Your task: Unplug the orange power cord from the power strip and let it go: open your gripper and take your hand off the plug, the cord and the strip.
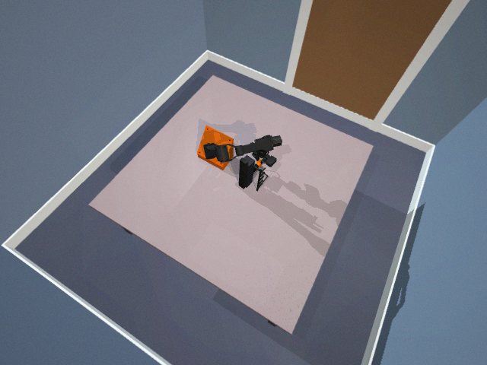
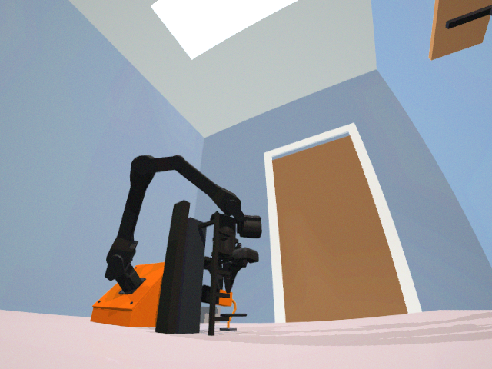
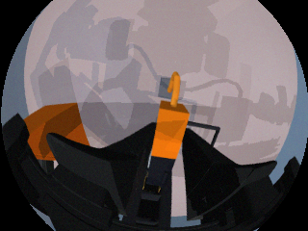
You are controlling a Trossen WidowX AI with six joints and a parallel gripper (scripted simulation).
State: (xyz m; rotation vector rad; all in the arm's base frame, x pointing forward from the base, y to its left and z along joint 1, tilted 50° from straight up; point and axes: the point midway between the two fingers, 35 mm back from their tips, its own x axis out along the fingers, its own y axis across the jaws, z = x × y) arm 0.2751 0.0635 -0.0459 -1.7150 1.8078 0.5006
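Now: gripper tip 3 cm to the left of the orange plug. Round my gripper tip: thin dark rack: 6 cm ahead, 13 cm to the right, 3 cm above.
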